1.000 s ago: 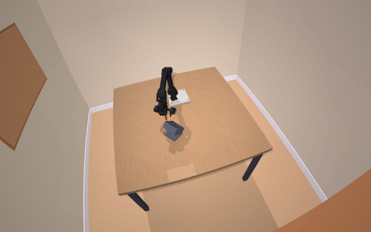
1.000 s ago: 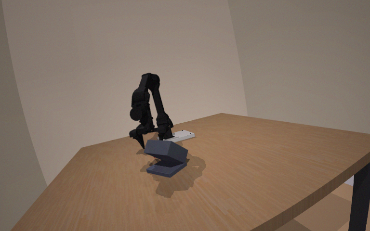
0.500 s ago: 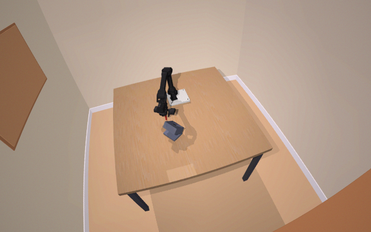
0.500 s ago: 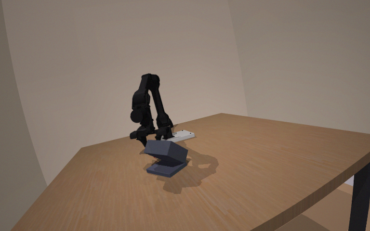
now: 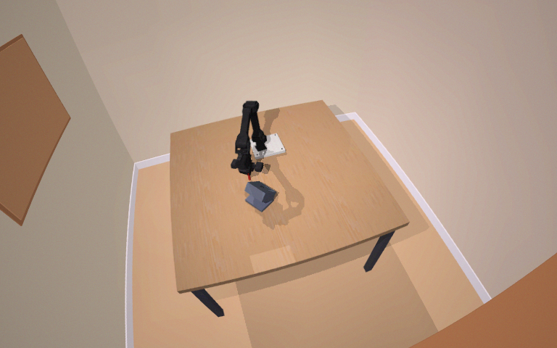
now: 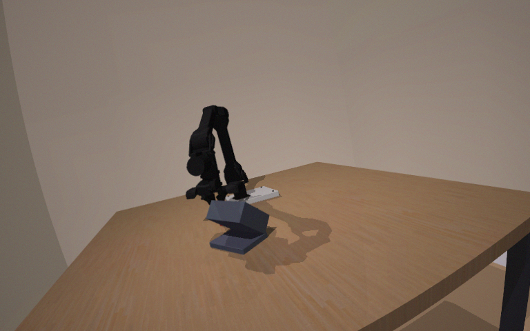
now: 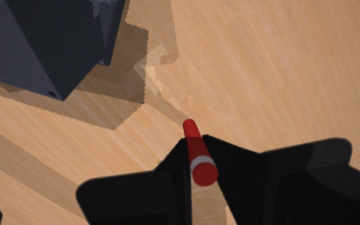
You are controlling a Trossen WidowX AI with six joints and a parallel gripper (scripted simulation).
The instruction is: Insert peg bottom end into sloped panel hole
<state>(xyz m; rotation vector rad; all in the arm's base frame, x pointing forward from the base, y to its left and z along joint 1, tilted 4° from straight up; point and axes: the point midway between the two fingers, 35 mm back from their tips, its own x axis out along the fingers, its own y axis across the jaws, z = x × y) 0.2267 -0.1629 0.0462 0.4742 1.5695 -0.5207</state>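
Now: gripper tip 17 cm short of the sloped panel, 1 cm to the right of it and 3 cm below it. Round my gripper tip: red peg: 2 cm above.
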